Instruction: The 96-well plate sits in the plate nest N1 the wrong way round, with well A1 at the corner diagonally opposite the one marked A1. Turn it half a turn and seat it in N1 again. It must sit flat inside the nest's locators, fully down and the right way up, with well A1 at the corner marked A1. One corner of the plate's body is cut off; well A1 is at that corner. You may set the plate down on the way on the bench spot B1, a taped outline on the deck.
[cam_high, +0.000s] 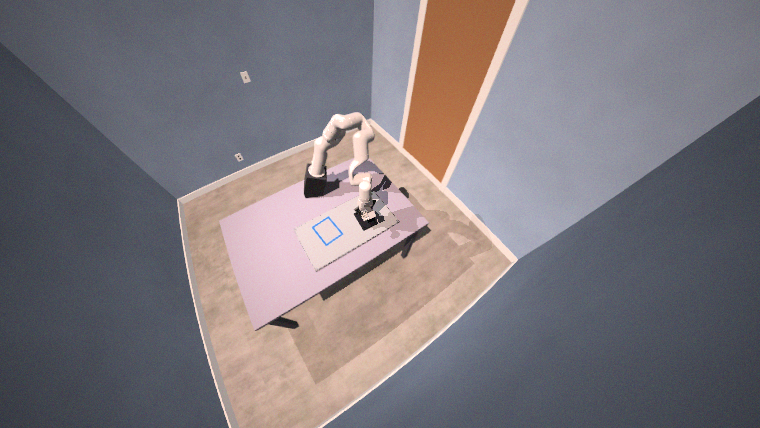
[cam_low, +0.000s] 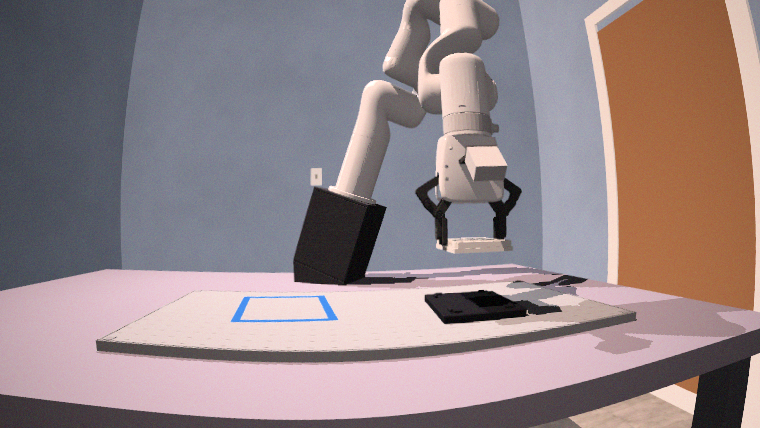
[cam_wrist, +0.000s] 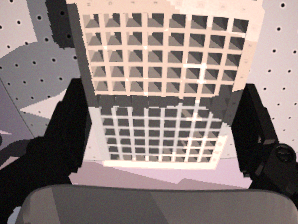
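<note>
The black plate nest N1 lies 100 mm below my hand. Round my hand: white 96-well plate (10 mm below).
</note>
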